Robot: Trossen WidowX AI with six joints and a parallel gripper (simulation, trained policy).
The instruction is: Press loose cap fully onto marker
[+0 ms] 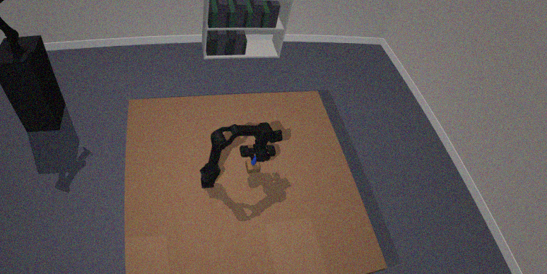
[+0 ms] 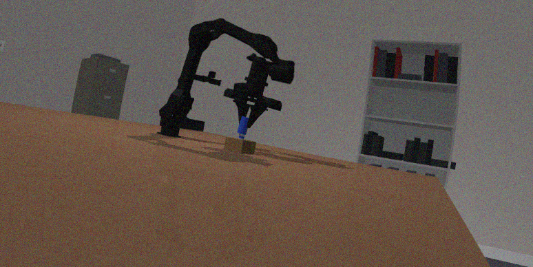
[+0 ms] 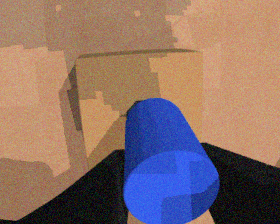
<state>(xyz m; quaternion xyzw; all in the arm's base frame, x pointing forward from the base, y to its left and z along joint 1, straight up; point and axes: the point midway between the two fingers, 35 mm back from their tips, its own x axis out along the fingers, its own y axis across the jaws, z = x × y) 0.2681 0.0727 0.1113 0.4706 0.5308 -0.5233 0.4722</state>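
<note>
My gripper tip is now 6 cm above the tan holder block. From my gripper tip the other things lie so: blue cap (right at my gripper tip).
</note>
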